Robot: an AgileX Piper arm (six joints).
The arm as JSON. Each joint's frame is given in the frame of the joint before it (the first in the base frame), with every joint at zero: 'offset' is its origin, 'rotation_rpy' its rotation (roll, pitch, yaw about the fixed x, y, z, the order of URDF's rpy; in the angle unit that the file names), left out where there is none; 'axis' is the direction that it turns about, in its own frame. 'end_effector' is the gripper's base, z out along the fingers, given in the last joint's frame.
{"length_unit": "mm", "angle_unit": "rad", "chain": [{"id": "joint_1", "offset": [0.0, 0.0, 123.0], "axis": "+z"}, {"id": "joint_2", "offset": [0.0, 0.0, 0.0], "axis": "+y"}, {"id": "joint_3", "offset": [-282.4, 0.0, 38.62], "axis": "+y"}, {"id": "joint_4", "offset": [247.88, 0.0, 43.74], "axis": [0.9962, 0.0, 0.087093]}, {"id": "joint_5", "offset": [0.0, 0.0, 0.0], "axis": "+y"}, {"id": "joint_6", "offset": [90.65, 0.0, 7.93], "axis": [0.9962, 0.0, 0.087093]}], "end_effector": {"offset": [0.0, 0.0, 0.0], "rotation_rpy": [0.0, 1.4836, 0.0]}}
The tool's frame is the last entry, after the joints.
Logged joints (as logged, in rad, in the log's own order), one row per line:
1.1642 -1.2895 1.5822 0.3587 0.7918 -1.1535
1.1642 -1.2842 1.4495 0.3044 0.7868 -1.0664
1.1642 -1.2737 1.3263 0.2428 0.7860 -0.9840
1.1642 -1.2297 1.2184 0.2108 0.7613 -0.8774
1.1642 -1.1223 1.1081 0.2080 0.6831 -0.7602
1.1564 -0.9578 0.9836 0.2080 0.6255 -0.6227
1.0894 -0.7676 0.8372 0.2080 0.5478 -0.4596
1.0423 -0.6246 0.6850 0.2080 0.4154 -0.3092
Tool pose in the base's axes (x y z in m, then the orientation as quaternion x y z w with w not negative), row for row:
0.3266 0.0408 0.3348 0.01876 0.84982 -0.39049 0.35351
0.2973 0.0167 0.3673 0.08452 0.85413 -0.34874 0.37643
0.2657 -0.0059 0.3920 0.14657 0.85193 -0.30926 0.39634
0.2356 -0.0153 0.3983 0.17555 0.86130 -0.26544 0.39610
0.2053 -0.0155 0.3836 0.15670 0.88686 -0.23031 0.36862
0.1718 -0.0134 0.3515 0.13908 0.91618 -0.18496 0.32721
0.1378 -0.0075 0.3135 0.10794 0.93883 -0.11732 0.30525
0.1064 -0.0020 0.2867 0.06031 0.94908 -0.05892 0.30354
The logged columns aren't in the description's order. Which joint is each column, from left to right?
Columns, left to right: joint_5, joint_3, joint_2, joint_1, joint_6, joint_4.
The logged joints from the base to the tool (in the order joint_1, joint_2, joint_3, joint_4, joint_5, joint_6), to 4 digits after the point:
0.3587 1.5822 -1.2895 -1.1535 1.1642 0.7918
0.3044 1.4495 -1.2842 -1.0664 1.1642 0.7868
0.2428 1.3263 -1.2737 -0.9840 1.1642 0.7860
0.2108 1.2184 -1.2297 -0.8774 1.1642 0.7613
0.2080 1.1081 -1.1223 -0.7602 1.1642 0.6831
0.2080 0.9836 -0.9578 -0.6227 1.1564 0.6255
0.2080 0.8372 -0.7676 -0.4596 1.0894 0.5478
0.2080 0.6850 -0.6246 -0.3092 1.0423 0.4154

